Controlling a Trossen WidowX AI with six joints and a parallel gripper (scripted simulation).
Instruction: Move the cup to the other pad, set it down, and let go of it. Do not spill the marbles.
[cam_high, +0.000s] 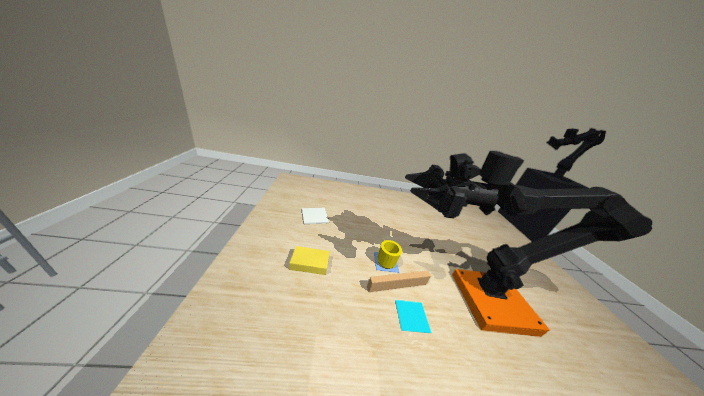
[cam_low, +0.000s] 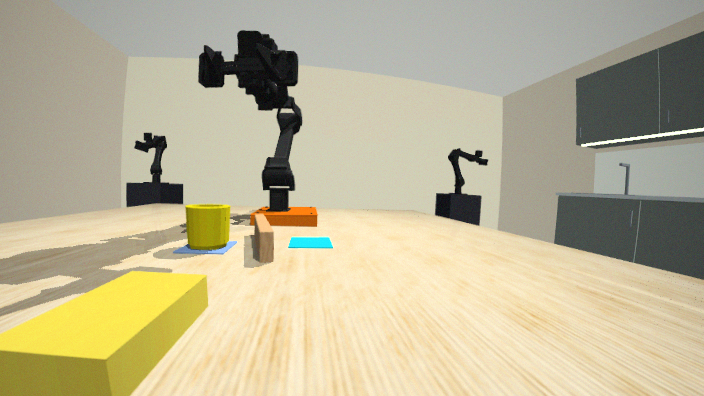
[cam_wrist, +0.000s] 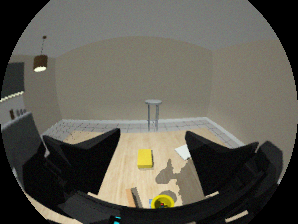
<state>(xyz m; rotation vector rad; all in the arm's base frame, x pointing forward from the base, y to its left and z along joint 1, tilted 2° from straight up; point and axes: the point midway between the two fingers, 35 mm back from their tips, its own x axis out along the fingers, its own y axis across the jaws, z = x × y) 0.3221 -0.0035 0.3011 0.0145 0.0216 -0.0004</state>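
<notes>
Right now my gripper tip is 40 mm past the yellow cup, 40 mm to the left of it and 290 mm above it. Round my gripper tip: yellow block: 220 mm ahead, 30 mm to the left, 310 mm below; then cyan pad: 100 mm behind, 130 mm to the left, 330 mm below; then wooden bar: 70 mm behind, 40 mm to the left, 310 mm below.
</notes>
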